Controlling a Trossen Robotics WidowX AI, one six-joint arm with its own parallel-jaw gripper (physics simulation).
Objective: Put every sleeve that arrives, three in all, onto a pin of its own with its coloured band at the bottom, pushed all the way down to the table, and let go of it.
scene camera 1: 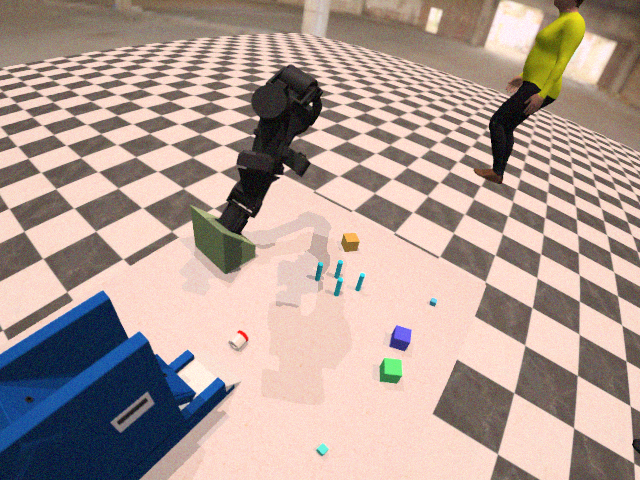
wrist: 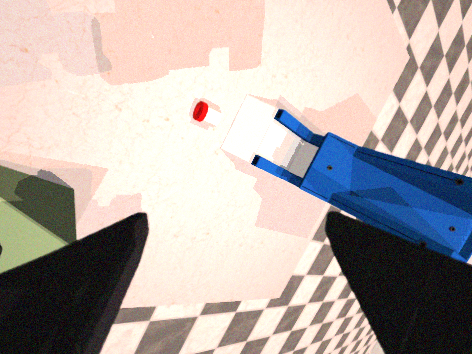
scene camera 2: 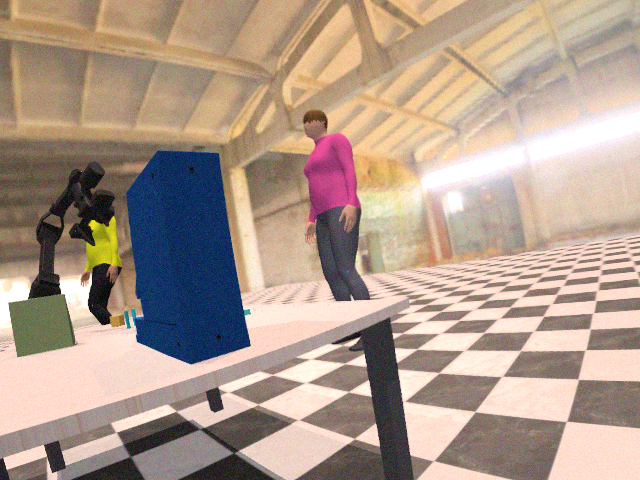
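A white sleeve (scene camera 1: 237, 341) (wrist: 213, 117) with a red band at one end lies on its side on the table, beyond the mouth of the blue dispenser (scene camera 1: 77, 408) (scene camera 2: 188, 248) (wrist: 395, 195). Its banded end faces away from the dispenser. Several thin cyan pins stand upright in a group, among them a left pin (scene camera 1: 318, 271), a front pin (scene camera 1: 338, 286) and a right pin (scene camera 1: 360, 282); no sleeve shows on them. My gripper (wrist: 238, 221) is open with nothing between the fingers, high above the table and apart from the sleeve. The sleeve does not show in scene camera 2.
A green angular block (scene camera 1: 222, 248) (scene camera 2: 41, 325) (wrist: 30, 235) stands by the arm's base. An orange cube (scene camera 1: 349, 242) is behind the pins. A blue cube (scene camera 1: 400, 337), a green cube (scene camera 1: 390, 370) and small cyan cubes (scene camera 1: 433, 301) (scene camera 1: 322, 449) lie on the table. Two people stand beyond it.
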